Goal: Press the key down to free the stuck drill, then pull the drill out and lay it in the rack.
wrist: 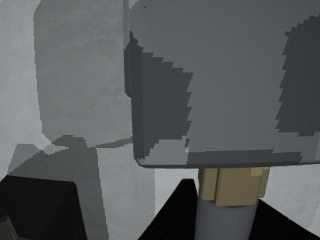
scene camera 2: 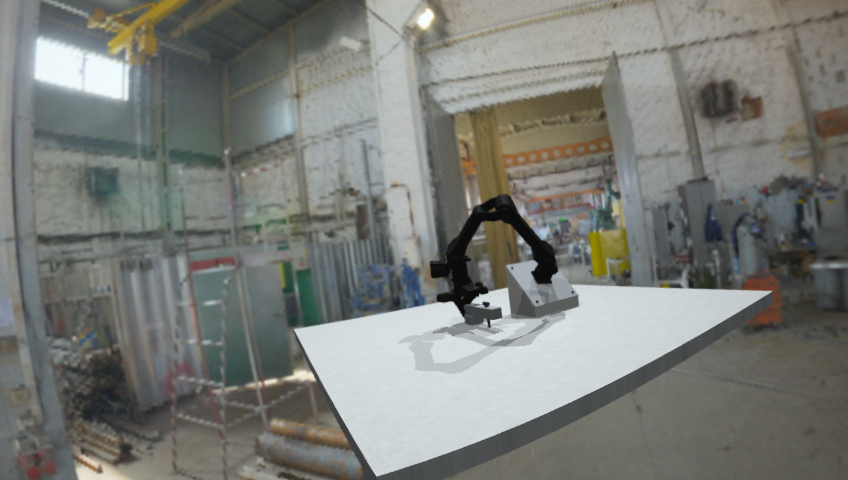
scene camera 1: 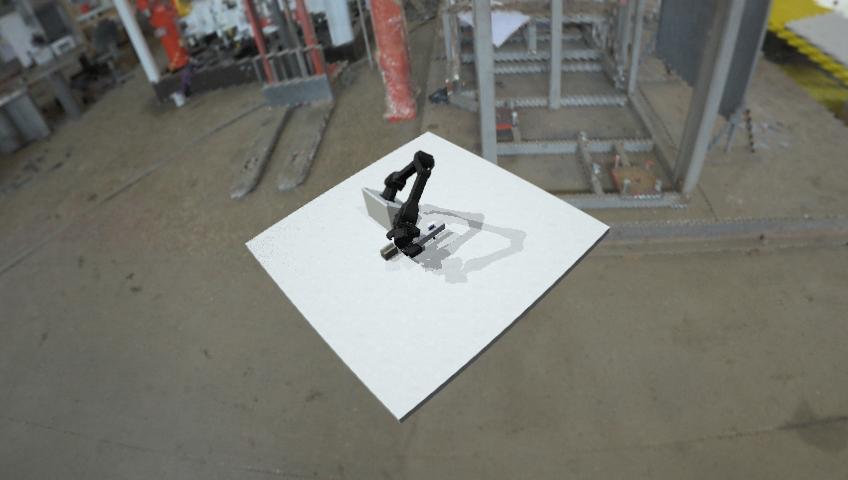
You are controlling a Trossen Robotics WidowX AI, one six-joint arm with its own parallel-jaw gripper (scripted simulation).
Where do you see a grey block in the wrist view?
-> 208,91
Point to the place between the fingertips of my gripper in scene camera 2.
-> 465,317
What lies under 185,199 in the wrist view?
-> My gripper.
